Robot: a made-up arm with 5 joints.
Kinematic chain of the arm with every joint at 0, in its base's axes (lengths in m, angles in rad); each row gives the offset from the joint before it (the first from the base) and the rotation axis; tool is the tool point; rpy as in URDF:
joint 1: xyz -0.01 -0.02 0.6 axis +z
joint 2: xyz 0 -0.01 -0.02 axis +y
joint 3: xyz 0.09 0 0.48 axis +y
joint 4: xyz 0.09 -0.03 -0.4 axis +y
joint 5: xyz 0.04 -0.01 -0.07 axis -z
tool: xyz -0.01 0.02 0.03 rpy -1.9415 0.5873 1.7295
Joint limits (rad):
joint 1: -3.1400..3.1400
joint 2: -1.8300..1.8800
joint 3: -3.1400..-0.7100
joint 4: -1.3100..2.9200
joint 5: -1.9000..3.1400
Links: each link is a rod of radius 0.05 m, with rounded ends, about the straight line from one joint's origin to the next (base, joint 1, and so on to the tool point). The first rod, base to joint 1, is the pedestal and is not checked.
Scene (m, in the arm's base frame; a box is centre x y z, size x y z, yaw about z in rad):
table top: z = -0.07
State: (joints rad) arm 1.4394 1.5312 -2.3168 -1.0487 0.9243
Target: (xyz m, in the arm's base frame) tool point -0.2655 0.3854 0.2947
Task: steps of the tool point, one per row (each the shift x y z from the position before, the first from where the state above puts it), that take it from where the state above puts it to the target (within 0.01 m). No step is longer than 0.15 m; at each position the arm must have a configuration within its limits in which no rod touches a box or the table.
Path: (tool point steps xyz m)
1: -0.1074 -0.0253 -0.0377
2: -0.0972 -0.0518 -0.0282
3: -0.0809 -0.0737 -0.0171
4: -0.0602 -0.0894 -0.0043
5: -0.0374 -0.0983 0.0096
6: -0.0142 -0.1001 0.0238

